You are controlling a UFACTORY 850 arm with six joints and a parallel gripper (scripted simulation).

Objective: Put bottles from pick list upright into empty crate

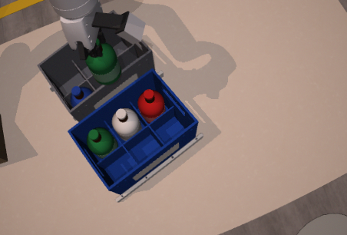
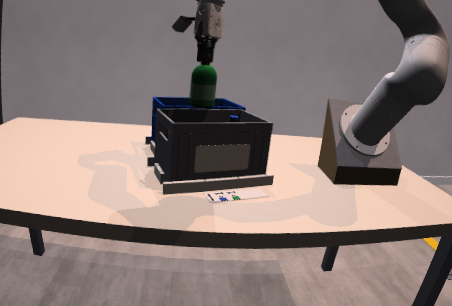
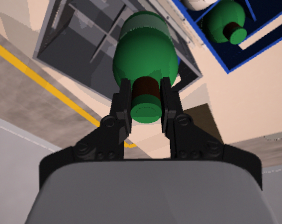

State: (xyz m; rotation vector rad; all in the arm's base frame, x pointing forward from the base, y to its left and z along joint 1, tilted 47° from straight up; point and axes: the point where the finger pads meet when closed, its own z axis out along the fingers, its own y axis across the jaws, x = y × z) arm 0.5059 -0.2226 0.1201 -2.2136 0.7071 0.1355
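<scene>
Right now the green-label bottle is 7 cm below my hand. Round my hand: white bottle: 25 cm below, 11 cm to the right, 1 cm behind; then blue-label bottle: 25 cm below, 10 cm behind, 1 cm to the left; then grey crate: 25 cm below, 7 cm to the left, 3 cm behind.
</scene>
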